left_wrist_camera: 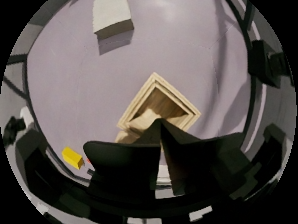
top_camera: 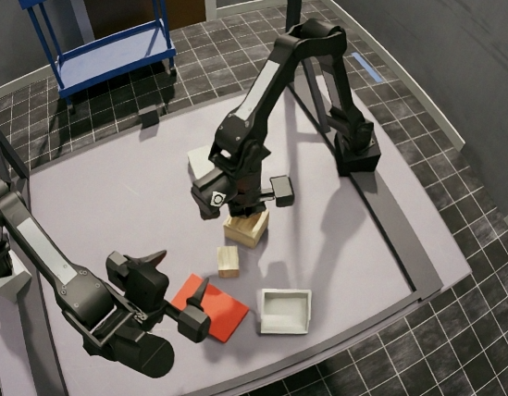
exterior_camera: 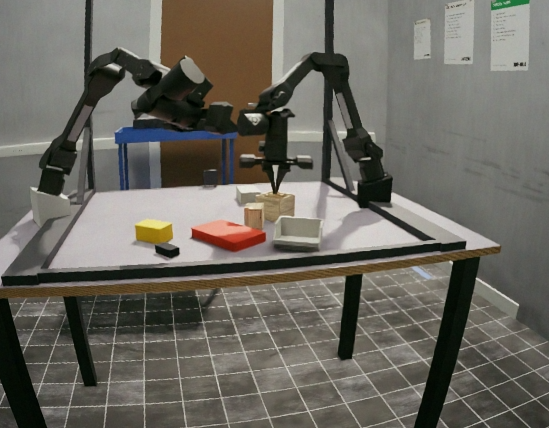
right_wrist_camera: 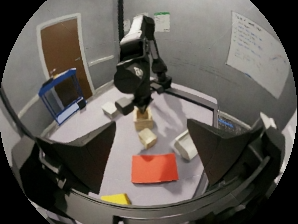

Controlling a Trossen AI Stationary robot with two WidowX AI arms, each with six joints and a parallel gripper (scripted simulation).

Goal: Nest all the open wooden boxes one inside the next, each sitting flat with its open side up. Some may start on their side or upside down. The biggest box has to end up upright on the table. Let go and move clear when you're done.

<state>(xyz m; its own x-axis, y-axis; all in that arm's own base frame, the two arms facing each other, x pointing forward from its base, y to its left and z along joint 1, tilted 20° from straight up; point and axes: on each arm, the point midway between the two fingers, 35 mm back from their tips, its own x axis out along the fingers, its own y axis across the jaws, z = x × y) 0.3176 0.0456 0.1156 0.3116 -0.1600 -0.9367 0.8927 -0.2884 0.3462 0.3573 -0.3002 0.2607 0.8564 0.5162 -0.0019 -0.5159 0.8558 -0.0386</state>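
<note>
The small wooden box is 7 cm ahead of my left hand, 6 cm to the right of it and 7 cm below it. Round my left hand: pale grey tray (22 cm ahead, 7 cm below); then white block (19 cm behind, 4 cm to the right, 8 cm below); then flat red block (15 cm ahead, 15 cm to the right, 9 cm below).
</note>
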